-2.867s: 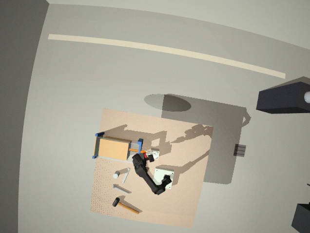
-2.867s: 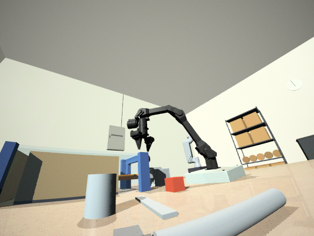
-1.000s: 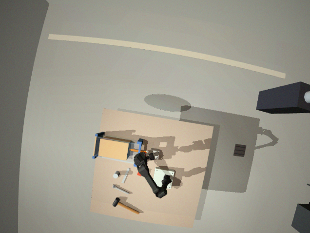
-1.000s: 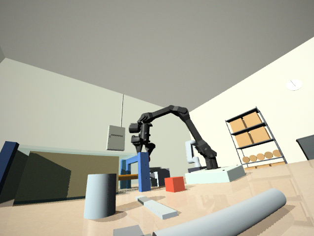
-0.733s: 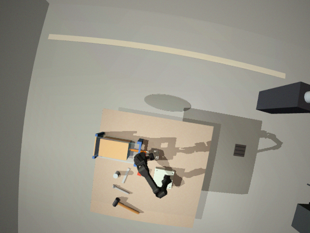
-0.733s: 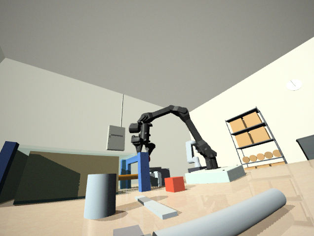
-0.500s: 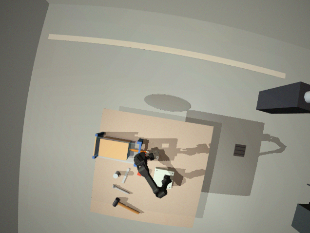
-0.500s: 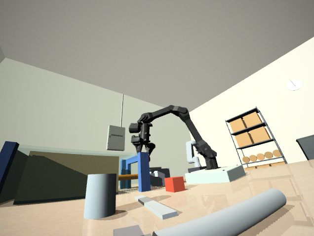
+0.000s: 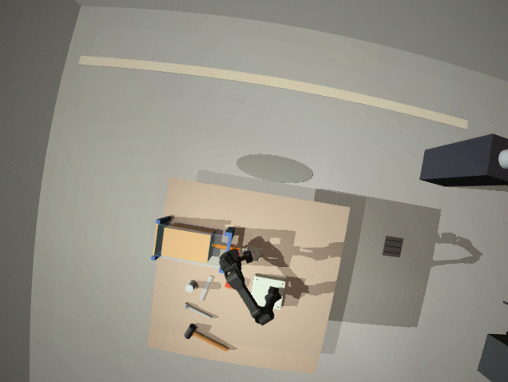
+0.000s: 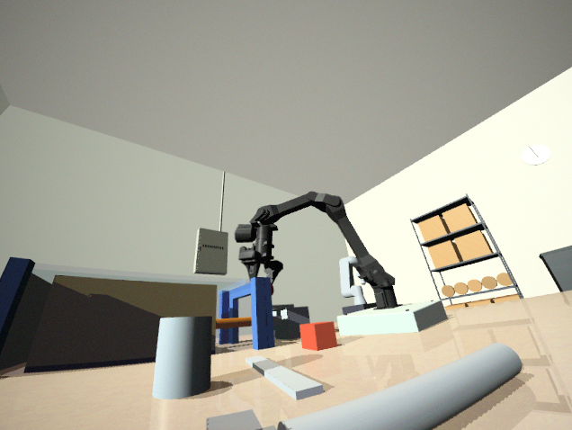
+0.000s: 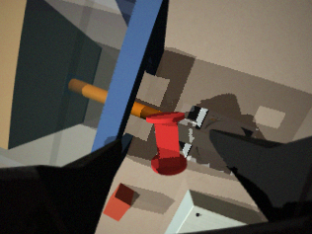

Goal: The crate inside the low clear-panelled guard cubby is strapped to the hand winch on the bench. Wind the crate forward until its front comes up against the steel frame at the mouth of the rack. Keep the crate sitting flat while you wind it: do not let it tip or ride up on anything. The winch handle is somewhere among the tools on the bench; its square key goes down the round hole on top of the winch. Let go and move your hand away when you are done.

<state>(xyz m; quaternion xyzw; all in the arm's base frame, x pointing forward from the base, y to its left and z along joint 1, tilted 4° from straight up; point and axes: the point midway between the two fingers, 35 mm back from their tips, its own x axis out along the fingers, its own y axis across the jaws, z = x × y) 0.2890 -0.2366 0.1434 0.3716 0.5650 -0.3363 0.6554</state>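
Now: the red knob 20 mm below my gripper tip. The rest, counted from my gripper tip: winch crank handle 40 mm behind, 50 mm below; then winch 120 mm behind, 20 mm to the right, 130 mm below; then blue frame 60 mm ahead, 50 mm below.
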